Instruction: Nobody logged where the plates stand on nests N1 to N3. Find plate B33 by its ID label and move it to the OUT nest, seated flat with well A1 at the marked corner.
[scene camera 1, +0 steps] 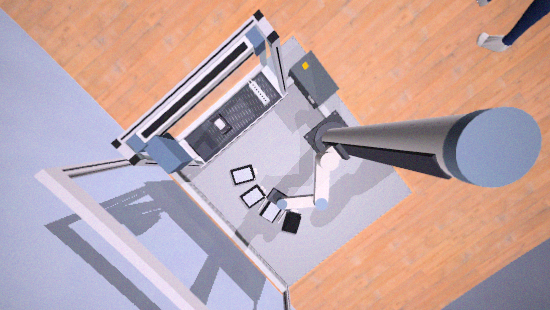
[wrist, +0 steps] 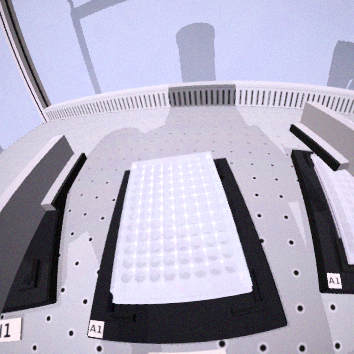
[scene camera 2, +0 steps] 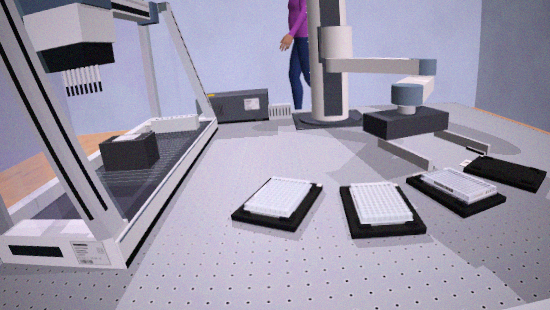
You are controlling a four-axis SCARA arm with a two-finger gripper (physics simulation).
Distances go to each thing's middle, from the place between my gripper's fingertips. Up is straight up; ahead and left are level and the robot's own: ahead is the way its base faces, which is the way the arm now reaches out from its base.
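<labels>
My hand: 60 mm above the white well plate (scene camera 2: 461, 186), 20 mm past, 10 mm to the right of it. Counted from my hand: nest N2 (scene camera 2: 357, 230), 80 mm below, 170 mm to the right; black nest labelled N1 (scene camera 2: 522, 177), 80 mm below, 80 mm behind, 190 mm to the left; black nest labelled OUT (scene camera 2: 462, 209), 80 mm below, 30 mm behind, 10 mm to the left.
</labels>
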